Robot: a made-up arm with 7 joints. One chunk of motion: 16 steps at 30 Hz.
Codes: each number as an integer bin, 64 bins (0 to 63) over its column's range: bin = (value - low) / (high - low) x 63, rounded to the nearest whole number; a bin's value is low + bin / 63 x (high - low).
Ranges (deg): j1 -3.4..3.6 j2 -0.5..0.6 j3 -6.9..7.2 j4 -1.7..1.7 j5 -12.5..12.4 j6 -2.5..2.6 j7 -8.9..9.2
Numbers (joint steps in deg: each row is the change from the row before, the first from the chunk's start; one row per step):
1: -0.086 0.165 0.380 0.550 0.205 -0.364 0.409
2: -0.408 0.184 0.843 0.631 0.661 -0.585 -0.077
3: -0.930 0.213 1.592 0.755 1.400 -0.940 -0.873
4: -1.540 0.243 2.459 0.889 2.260 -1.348 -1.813
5: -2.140 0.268 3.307 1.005 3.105 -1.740 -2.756
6: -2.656 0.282 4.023 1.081 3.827 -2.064 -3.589
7: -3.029 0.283 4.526 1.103 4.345 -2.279 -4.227
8: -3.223 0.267 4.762 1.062 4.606 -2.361 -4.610
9: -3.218 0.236 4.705 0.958 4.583 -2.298 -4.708
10: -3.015 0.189 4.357 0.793 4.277 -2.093 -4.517
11: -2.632 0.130 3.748 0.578 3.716 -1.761 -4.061
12: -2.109 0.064 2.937 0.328 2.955 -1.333 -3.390
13: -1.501 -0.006 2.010 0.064 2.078 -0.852 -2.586
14: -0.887 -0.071 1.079 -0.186 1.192 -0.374 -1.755
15: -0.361 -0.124 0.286 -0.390 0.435 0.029 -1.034
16: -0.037 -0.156 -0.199 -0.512 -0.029 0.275 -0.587
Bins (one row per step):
1: 30 38 33 42 32 26 32
2: 27 39 35 43 33 24 31
3: 22 41 38 45 35 19 28
4: 17 43 42 48 37 14 25
5: 11 44 46 50 39 9 21
6: 7 45 49 52 41 5 18
7: 3 45 51 52 43 3 16
8: 2 44 52 51 43 2 15
9: 2 42 52 49 43 2 15
10: 3 39 50 46 42 5 15
11: 7 36 48 42 41 9 17
12: 12 32 44 38 39 14 19
13: 17 28 40 33 37 20 22
14: 23 25 36 28 35 26 25
15: 27 22 32 24 33 31 27
16: 30 20 30 22 32 34 29

